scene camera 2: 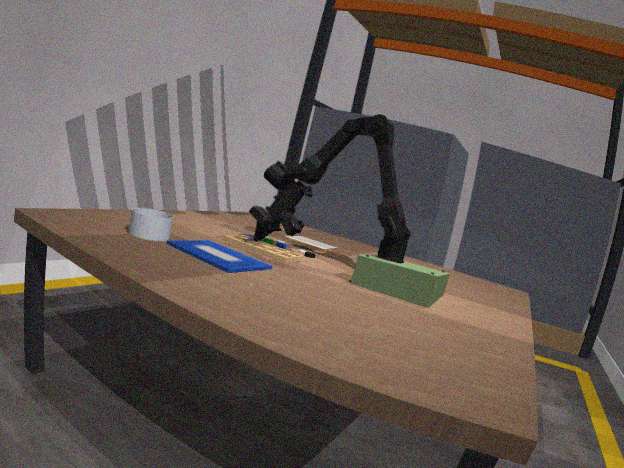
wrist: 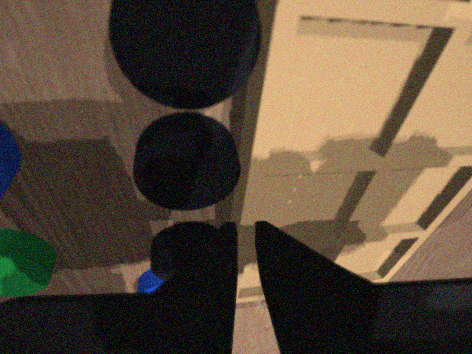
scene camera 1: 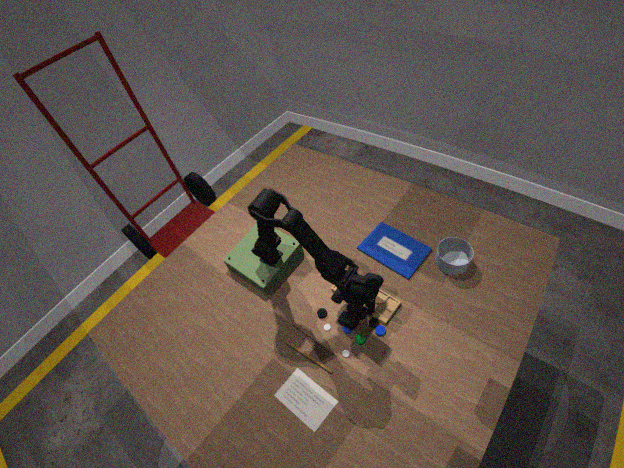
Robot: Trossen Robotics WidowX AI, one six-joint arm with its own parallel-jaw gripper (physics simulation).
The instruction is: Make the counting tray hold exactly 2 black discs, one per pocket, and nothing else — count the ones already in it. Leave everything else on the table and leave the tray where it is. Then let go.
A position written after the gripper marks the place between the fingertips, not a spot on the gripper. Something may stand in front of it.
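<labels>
Wooden counting tray (scene camera 2: 277, 253) still resting on the table, gripped by the gripper (scene camera 2: 255, 241). Also on the table: a grey bowl (scene camera 2: 149, 224), at rest, and a green disc (wrist: 35, 258), lying there.
</labels>
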